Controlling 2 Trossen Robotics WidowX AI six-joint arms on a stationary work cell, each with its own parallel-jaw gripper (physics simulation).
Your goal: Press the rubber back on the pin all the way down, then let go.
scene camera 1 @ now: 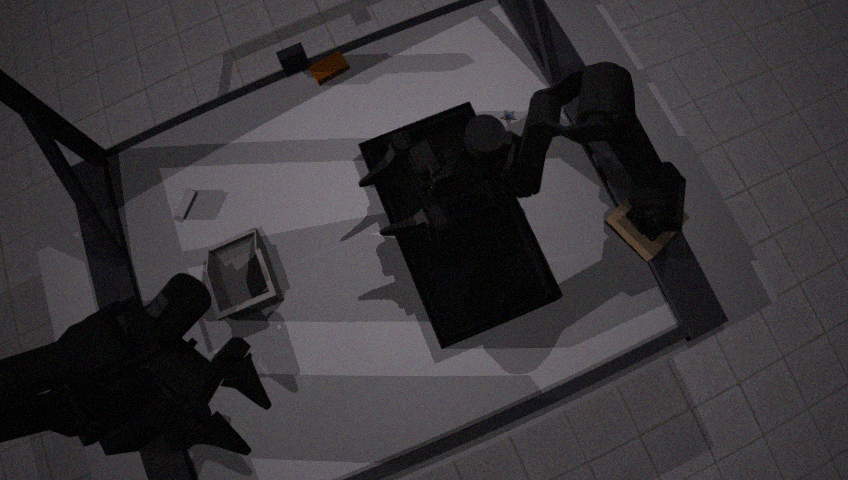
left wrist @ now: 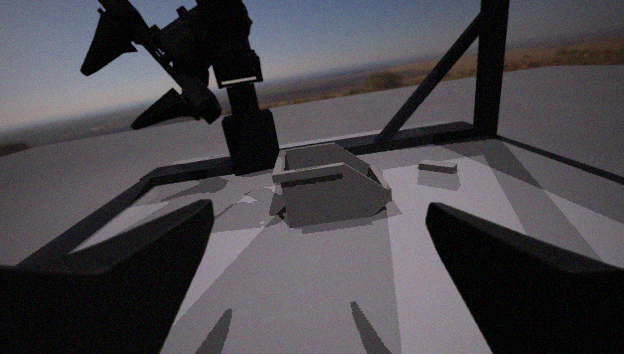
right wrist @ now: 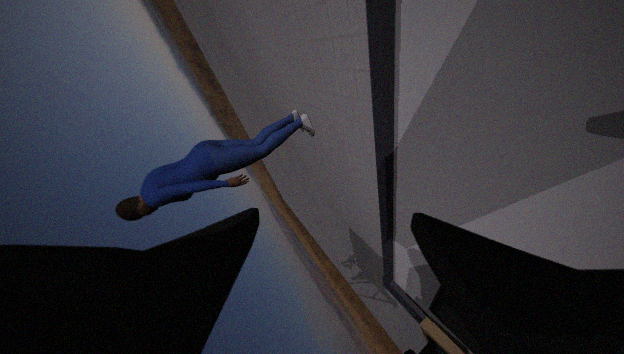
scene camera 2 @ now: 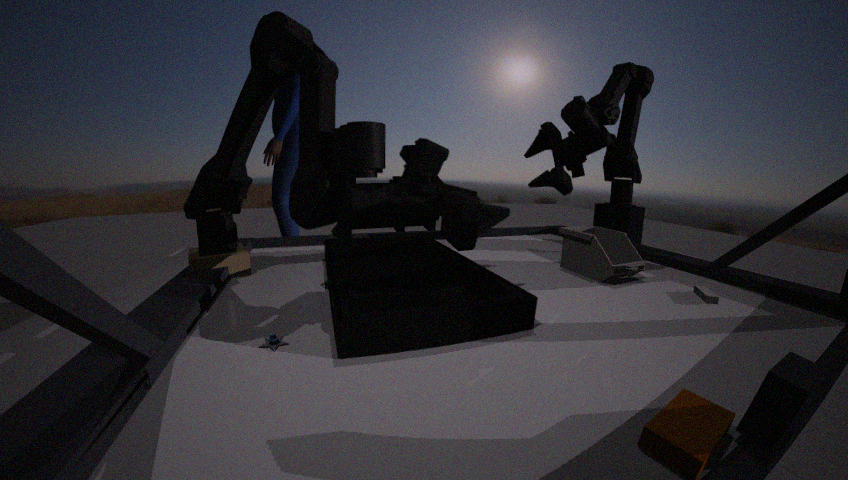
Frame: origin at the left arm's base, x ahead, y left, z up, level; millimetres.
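Where they show: left gripper, between the fingertips: (scene camera 1: pixel 369 208) (left wrist: pixel 322 211) (scene camera 2: pixel 491 202); right gripper, between the fingertips: (scene camera 1: pixel 259 429) (left wrist: pixel 107 101) (right wrist: pixel 334 217) (scene camera 2: pixel 527 170); left arm's base, origin of its link: (scene camera 1: pixel 650 216) (right wrist: pixel 440 351) (scene camera 2: pixel 217 250); right arm's base, origin of its link: (scene camera 1: pixel 115 410) (left wrist: pixel 246 114) (scene camera 2: pixel 620 205).
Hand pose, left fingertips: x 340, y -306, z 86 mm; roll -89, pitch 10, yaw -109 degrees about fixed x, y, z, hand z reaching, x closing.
Note:
Things, the pixels of their centre, and the offset from my left fingertips.
- small star-shaped pin, middle of its body: (scene camera 2: pixel 272 337) (scene camera 1: pixel 509 114) 315 mm back, 1 mm left, 117 mm down
- large black tray, middle of its body: (scene camera 2: pixel 399 273) (scene camera 1: pixel 456 219) 105 mm back, 80 mm left, 106 mm down
- grey bin, middle of its body: (left wrist: pixel 329 182) (scene camera 1: pixel 242 275) (scene camera 2: pixel 600 254) 221 mm ahead, 94 mm right, 90 mm down
- small light block, middle of its body: (left wrist: pixel 437 166) (scene camera 2: pixel 705 294) (scene camera 1: pixel 186 204) 223 mm ahead, 288 mm right, 120 mm down
- orange box, middle of its body: (scene camera 2: pixel 688 429) (scene camera 1: pixel 329 68) 146 mm back, 308 mm right, 117 mm down
- black box, middle of its body: (scene camera 2: pixel 781 400) (scene camera 1: pixel 293 59) 105 mm back, 358 mm right, 94 mm down
A small star-shaped pin (scene camera 1: pixel 508 115) (scene camera 2: pixel 273 341) with a bluish middle lies on the white table, beside the black tray's corner. It is too small and dark to tell how its rubber back sits. The pin does not show in the wrist views. My left gripper (scene camera 1: pixel 374 206) (scene camera 2: pixel 487 227) (left wrist: pixel 322 211) is open and empty, low over the tray's far long edge, its fingers pointing away from the pin. Its wrist and forearm are close to the pin in scene camera 1. My right gripper (scene camera 1: pixel 257 429) (scene camera 2: pixel 529 170) (right wrist: pixel 334 217) is open and empty, raised far from the pin.
A large black tray (scene camera 1: pixel 556 292) (scene camera 2: pixel 428 333) stands mid-table. A grey bin (scene camera 1: pixel 268 279) (scene camera 2: pixel 586 255) (left wrist: pixel 330 200) and a small light block (scene camera 1: pixel 189 204) (scene camera 2: pixel 705 294) (left wrist: pixel 437 167) lie beyond it. An orange box (scene camera 1: pixel 329 67) (scene camera 2: pixel 684 428) and a black box (scene camera 1: pixel 292 58) (scene camera 2: pixel 776 395) sit at the table edge.

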